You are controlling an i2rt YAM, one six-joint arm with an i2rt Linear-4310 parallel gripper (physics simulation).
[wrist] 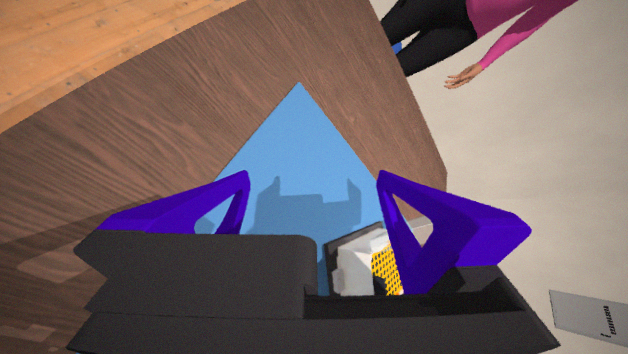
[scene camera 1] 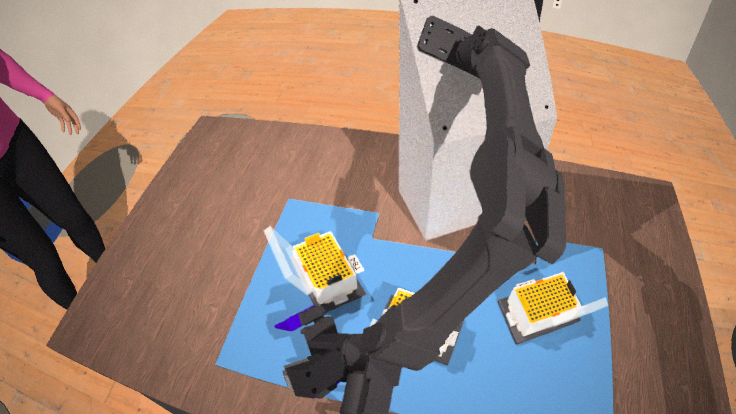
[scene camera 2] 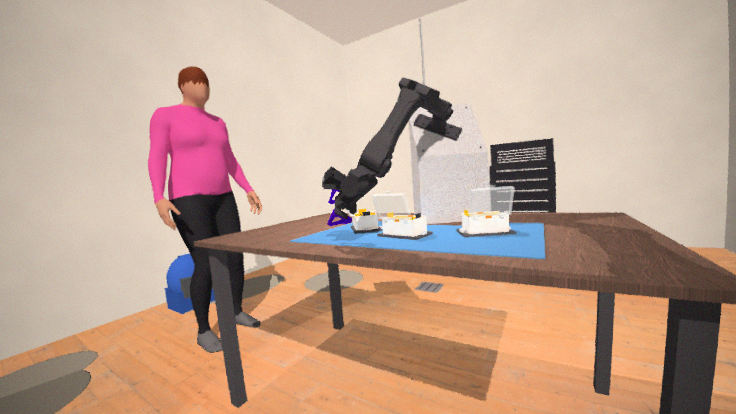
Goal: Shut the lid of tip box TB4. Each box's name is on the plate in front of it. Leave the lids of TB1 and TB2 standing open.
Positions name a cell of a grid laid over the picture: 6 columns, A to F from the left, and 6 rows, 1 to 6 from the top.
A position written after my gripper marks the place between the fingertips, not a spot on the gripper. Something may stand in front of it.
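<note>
Visible: my gripper (scene camera 1: C6), and the same gripper (wrist: C4) again.
</note>
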